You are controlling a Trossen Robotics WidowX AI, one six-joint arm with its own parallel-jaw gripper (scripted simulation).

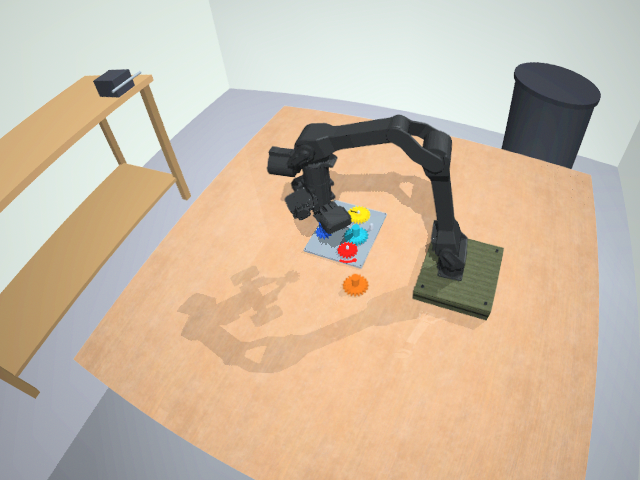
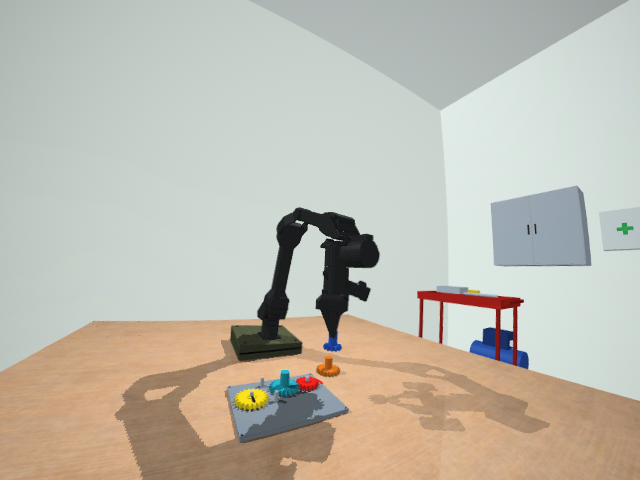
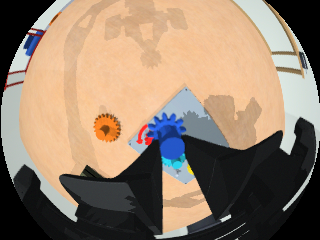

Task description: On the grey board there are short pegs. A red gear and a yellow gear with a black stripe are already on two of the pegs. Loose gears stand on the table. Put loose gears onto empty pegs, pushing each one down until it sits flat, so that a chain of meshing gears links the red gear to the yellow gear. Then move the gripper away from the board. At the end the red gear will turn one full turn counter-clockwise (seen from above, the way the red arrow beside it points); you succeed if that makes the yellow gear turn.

Labels:
My gripper shows in image 1 (pixel 323 225), in image 2 (pixel 333 336) and in image 3 (pixel 170 142).

